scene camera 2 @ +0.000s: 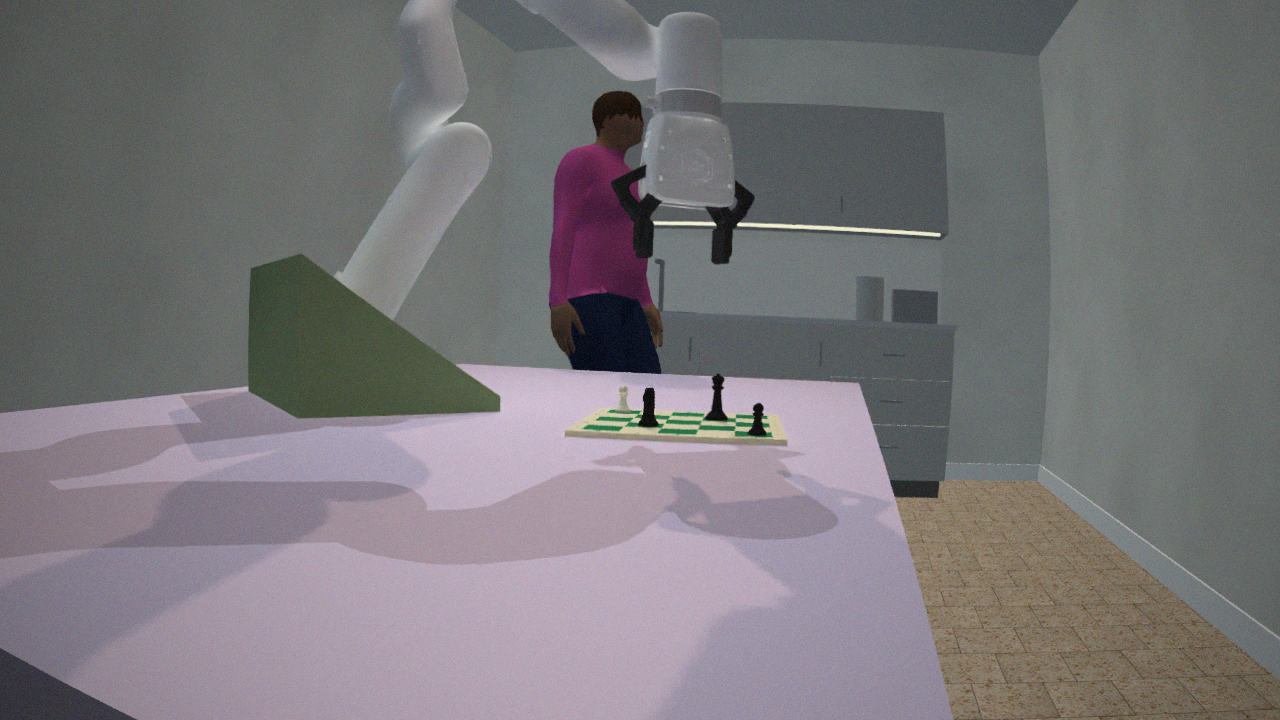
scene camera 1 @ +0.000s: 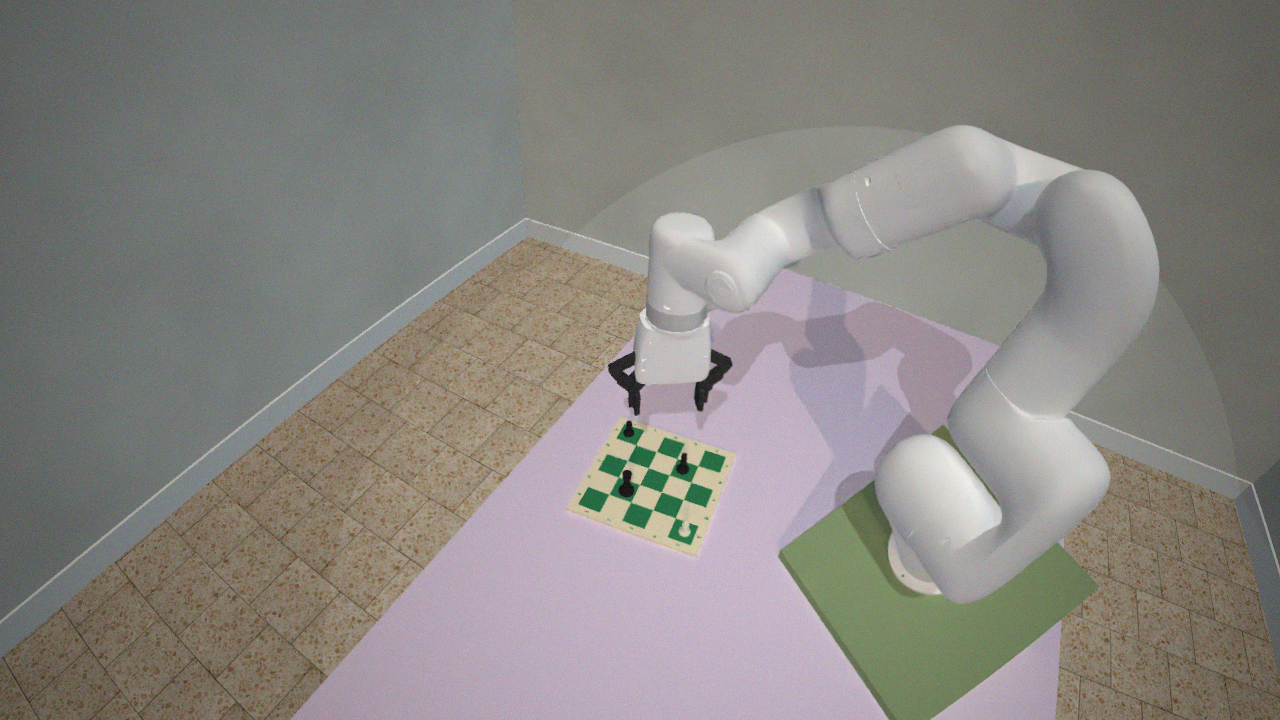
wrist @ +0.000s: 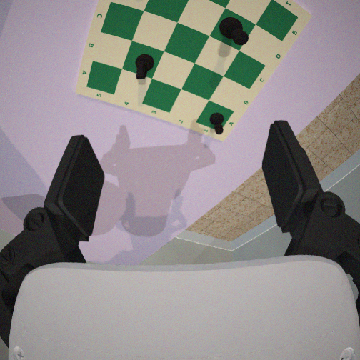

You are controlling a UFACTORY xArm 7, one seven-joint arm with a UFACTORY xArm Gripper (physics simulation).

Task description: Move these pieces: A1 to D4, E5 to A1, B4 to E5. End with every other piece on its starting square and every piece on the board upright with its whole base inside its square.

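Places are measured from the arm's base along level axes (x up, y ahead, z left), in metres.
Pixels of known places: gripper, fingertip midpoint: (scene camera 2: 682, 260) (scene camera 1: 667, 406); arm's base at its link origin: (scene camera 2: 354, 318).
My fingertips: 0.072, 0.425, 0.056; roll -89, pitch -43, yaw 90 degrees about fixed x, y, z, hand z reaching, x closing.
Observation:
For each thing: its top centre in the pictures, then the offset to it from my fingertips, as dx, dy, dz. Level surfaces: height alone.
- board at its top centre: (scene camera 2: 683, 422) (scene camera 1: 655, 480) -0.176, +0.005, +0.005
- small black pawn at its top centre: (scene camera 2: 758, 403) (scene camera 1: 629, 421) -0.144, +0.102, -0.051
- knight at its top centre: (scene camera 2: 649, 387) (scene camera 1: 684, 455) -0.136, -0.019, -0.041
- small white piece at its top centre: (scene camera 2: 623, 385) (scene camera 1: 686, 520) -0.144, -0.089, +0.060
- tall black piece at its top centre: (scene camera 2: 718, 373) (scene camera 1: 627, 471) -0.123, +0.030, +0.051
- table at its surface level: dx -0.182
The board (scene camera 1: 637, 516) (scene camera 2: 671, 437) (wrist: 166, 67) lies flat on the table. A small black pawn (scene camera 1: 629, 430) (scene camera 2: 758, 420) (wrist: 216, 119) stands upright on A1. A black piece with a blocky top, like a knight (scene camera 1: 682, 464) (scene camera 2: 648, 409) (wrist: 144, 63), stands on B4. A small white piece (scene camera 1: 685, 527) (scene camera 2: 623, 400) stands on E5; it does not show in the wrist view. A tall black piece (scene camera 1: 626, 485) (scene camera 2: 716, 399) (wrist: 231, 28) stands on D2. My gripper (scene camera 1: 668, 410) (scene camera 2: 682, 257) (wrist: 179, 147) is open and empty, high above the board's A1 side.
The green sloped base block (scene camera 1: 948, 658) (scene camera 2: 358, 367) carries the arm on the table (scene camera 1: 528, 626) (scene camera 2: 501, 626). In scene camera 2 a person (scene camera 2: 597, 223) in a pink top stands behind the table, before a grey kitchen counter (scene camera 2: 751, 349). The table's edge runs near the board's 1 side.

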